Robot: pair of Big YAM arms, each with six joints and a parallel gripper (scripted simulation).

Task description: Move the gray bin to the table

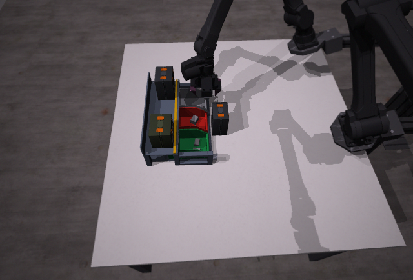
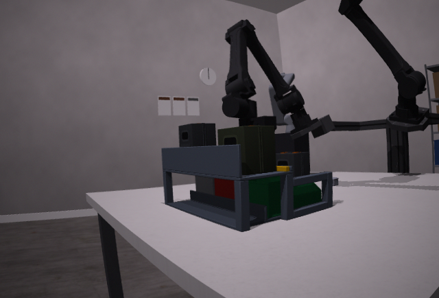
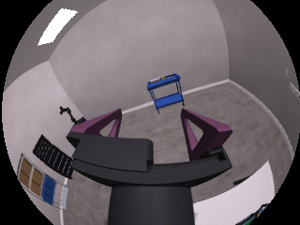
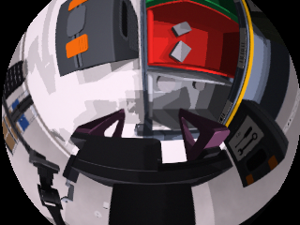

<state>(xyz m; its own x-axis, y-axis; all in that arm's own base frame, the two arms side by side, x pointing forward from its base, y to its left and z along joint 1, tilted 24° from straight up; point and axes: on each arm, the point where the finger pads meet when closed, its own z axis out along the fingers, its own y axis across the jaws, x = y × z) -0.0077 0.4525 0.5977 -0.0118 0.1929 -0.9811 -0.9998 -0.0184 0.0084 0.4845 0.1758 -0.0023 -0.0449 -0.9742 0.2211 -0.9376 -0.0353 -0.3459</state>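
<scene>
The gray bin lies 8 cm ahead of my right hand, 1 cm to the right of it and 5 cm below it. The rest, counted from my right hand: green bin (11 cm ahead, 21 cm to the left, 5 cm below); then red bin (9 cm ahead, 10 cm to the left, 5 cm below); then shelf (12 cm ahead, 10 cm to the left, 3 cm below).
</scene>
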